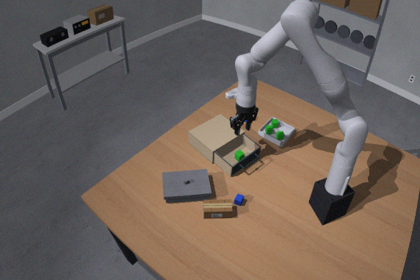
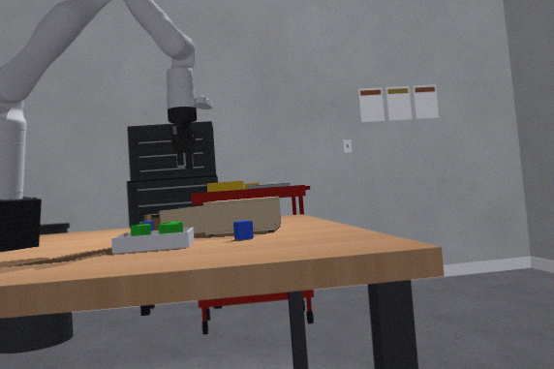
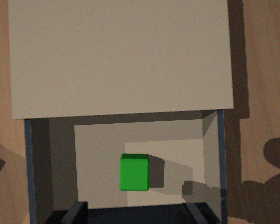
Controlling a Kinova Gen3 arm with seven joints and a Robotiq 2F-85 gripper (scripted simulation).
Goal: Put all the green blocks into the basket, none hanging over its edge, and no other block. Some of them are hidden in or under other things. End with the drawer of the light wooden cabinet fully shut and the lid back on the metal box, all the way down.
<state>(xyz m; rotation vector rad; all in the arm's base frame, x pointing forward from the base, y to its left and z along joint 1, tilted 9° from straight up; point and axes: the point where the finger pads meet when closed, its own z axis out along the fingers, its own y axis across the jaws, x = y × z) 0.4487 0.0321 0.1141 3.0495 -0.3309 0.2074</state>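
Right now the drawer is 20 mm ahead of my hand and 150 mm below it. Round my hand: grey lid: 60 mm ahead, 280 mm to the left, 140 mm below; metal box: 60 mm ahead, 280 mm to the left, 160 mm below; light wooden cabinet: 80 mm ahead, 10 mm to the right, 150 mm below.
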